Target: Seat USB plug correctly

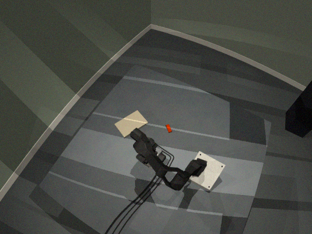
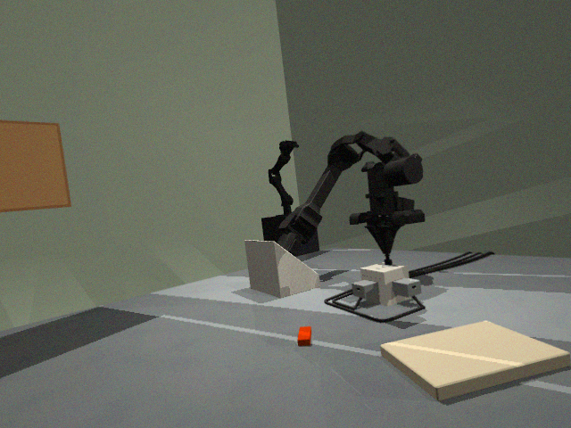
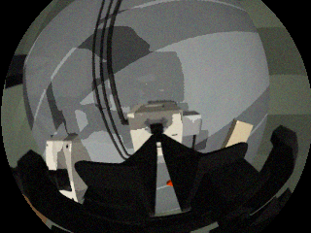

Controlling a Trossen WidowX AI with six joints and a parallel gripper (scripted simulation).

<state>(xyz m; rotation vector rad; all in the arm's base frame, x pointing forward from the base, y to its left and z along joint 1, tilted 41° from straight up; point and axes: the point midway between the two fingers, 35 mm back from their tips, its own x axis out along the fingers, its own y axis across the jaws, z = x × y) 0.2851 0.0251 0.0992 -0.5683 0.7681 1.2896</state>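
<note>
Right now the dark USB plug is 2 cm below my gripper tip. From my gripper tip the other things lie so: flat beige slab (25 cm ahead, 20 cm to the right, 10 cm below).
</note>
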